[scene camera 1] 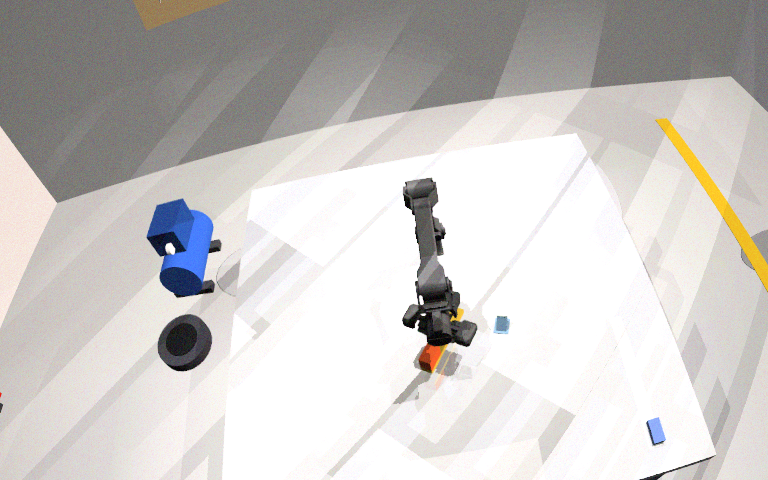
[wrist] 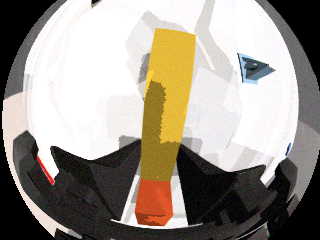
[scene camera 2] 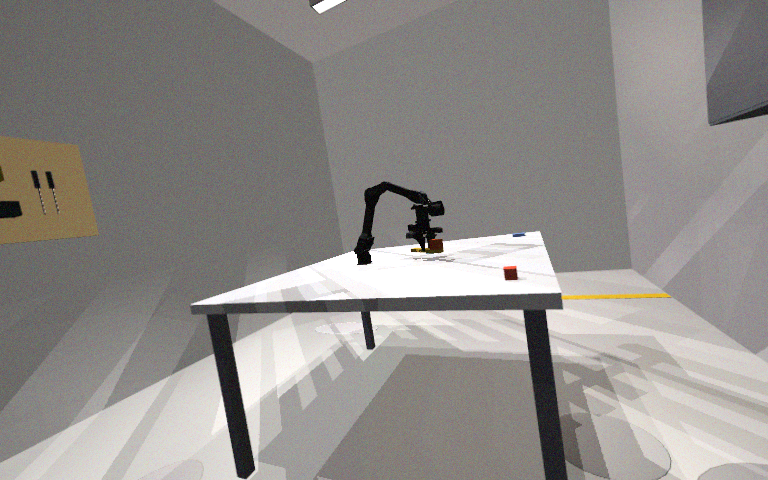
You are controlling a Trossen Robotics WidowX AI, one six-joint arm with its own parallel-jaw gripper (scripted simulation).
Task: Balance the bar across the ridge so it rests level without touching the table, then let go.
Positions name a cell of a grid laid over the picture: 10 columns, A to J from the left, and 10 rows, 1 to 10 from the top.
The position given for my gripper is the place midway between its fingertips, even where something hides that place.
Observation:
My gripper (scene camera 1: F8) holds a bar (wrist: F5).
My gripper shows as well in the wrist view (wrist: E7).

